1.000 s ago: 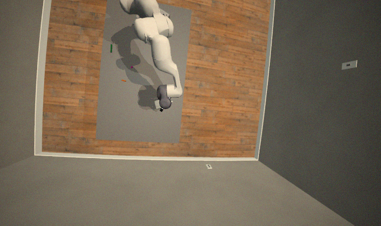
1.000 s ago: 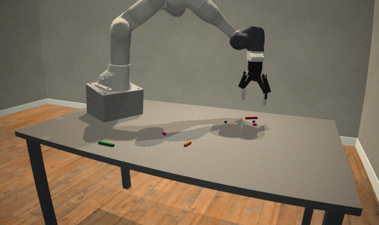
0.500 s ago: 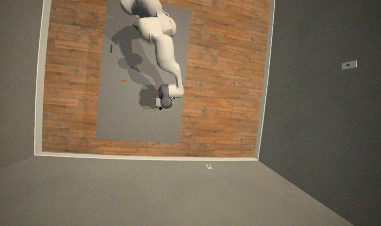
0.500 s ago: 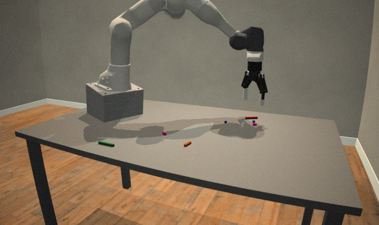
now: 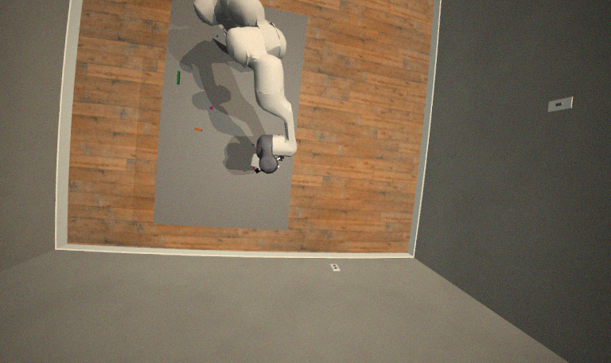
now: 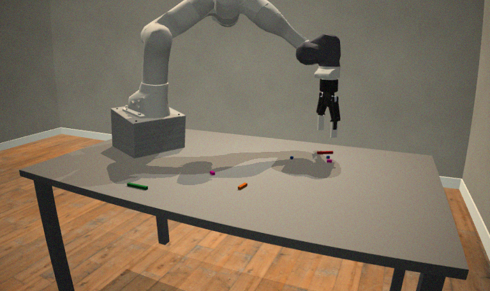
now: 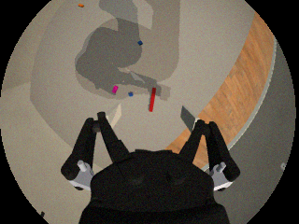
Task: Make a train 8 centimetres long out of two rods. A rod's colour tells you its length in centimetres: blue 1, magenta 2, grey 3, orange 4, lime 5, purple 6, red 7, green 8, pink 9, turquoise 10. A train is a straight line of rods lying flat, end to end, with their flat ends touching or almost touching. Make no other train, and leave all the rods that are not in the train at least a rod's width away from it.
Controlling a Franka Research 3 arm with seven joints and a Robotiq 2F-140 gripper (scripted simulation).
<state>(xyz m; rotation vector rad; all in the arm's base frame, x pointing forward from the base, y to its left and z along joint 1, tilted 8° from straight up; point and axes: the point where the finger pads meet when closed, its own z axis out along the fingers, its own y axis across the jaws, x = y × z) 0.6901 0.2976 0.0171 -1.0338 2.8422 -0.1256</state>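
Right now the red rod is 10 cm below my hand. Round my hand: orange rod: 13 cm behind, 49 cm to the right, 10 cm below; green rod: 43 cm behind, 66 cm to the right, 10 cm below.
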